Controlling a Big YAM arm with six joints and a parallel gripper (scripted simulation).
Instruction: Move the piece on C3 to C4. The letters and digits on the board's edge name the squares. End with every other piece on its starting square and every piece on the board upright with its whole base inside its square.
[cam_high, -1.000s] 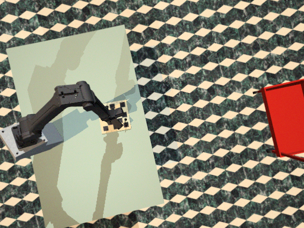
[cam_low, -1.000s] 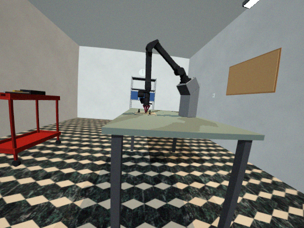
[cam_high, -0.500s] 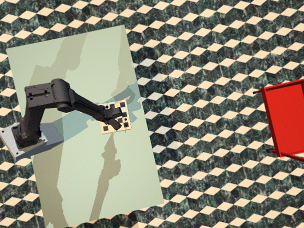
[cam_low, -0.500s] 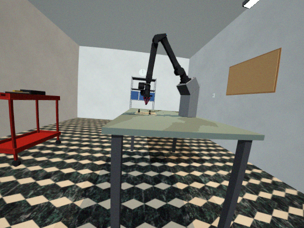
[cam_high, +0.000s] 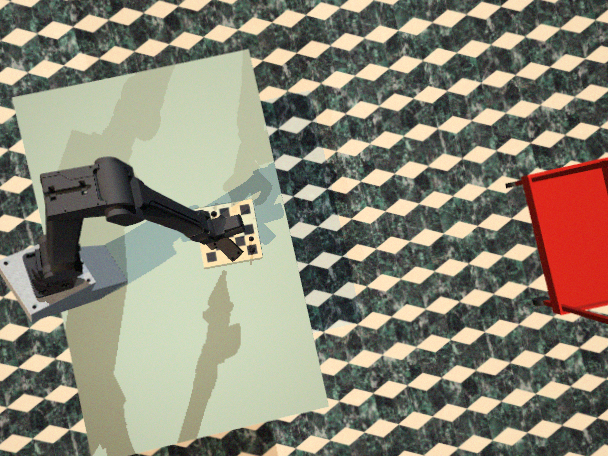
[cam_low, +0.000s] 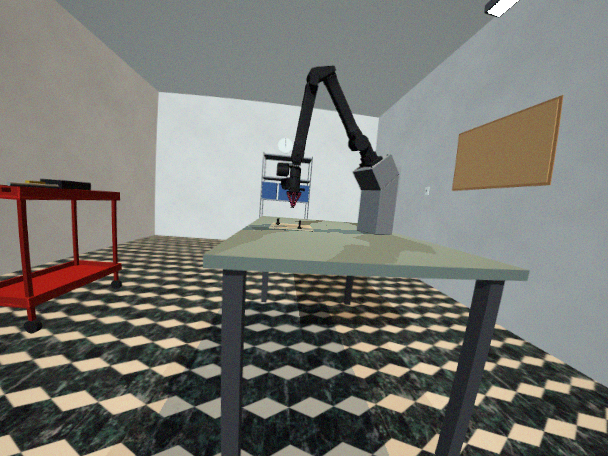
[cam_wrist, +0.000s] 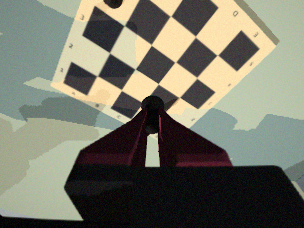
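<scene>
Now: hand 12 cm above the small chessboard.
</scene>
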